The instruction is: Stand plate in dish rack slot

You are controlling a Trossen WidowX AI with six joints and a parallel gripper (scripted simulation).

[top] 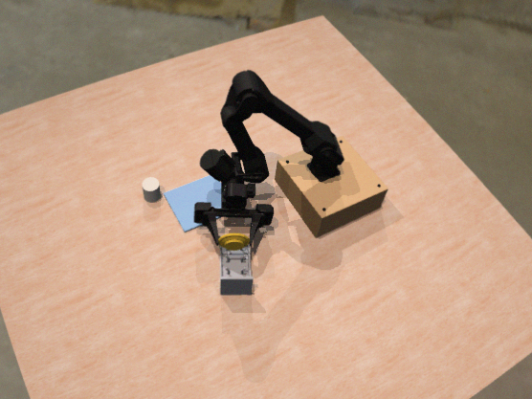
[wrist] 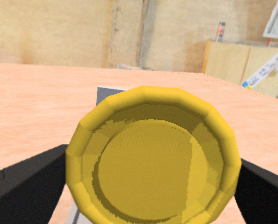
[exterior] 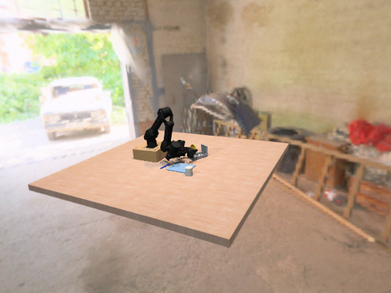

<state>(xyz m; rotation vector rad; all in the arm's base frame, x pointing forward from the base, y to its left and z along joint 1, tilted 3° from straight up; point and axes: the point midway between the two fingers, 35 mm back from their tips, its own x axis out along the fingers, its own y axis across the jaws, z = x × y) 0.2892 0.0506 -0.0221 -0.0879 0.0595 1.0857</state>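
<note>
Now: the grey dish rack 10 mm ahead of my gripper tip, 30 mm to the left of it and 50 mm below it. The rest, counted from my gripper tip: white cylinder cup (90 mm ahead, 260 mm to the right, 50 mm below); yellow plate (10 mm to the right); blue spoon (120 mm behind, 200 mm to the right, 70 mm below).
</note>
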